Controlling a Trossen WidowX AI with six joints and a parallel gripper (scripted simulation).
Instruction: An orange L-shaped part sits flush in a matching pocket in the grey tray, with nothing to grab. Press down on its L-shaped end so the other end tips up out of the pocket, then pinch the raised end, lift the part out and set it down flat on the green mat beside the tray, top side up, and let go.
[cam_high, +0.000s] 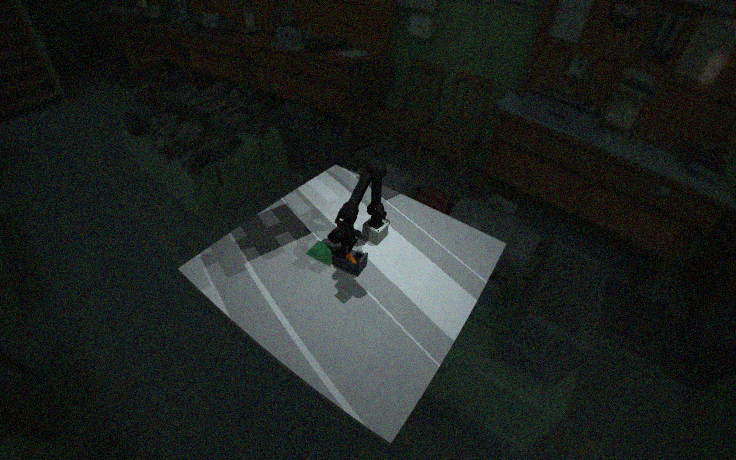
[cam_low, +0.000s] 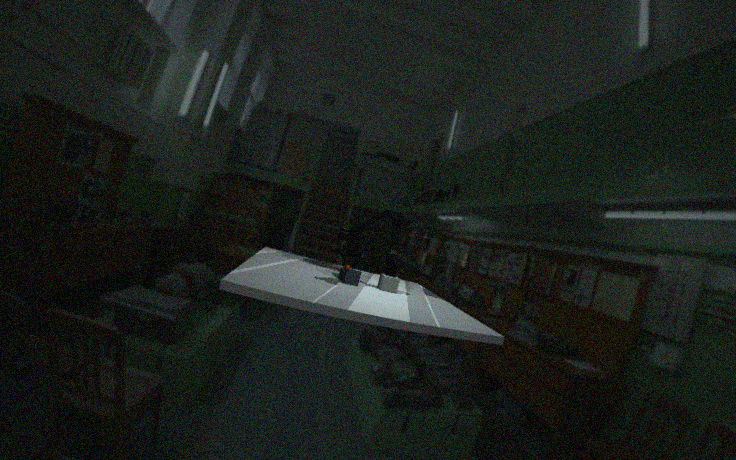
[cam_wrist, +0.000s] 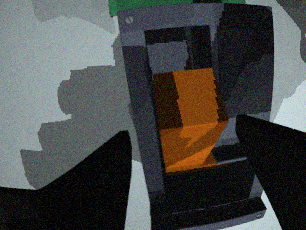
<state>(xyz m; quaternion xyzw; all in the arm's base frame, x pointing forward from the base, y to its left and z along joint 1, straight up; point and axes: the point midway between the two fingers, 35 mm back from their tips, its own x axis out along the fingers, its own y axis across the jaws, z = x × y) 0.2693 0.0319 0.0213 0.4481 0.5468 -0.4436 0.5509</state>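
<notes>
The orange L-shaped part lies 40 mm below my gripper tip, 30 mm to the left of it and 20 mm behind it. From my gripper tip the other things lie so: green mat 140 mm to the right, 100 mm below, 10 mm ahead.
</notes>
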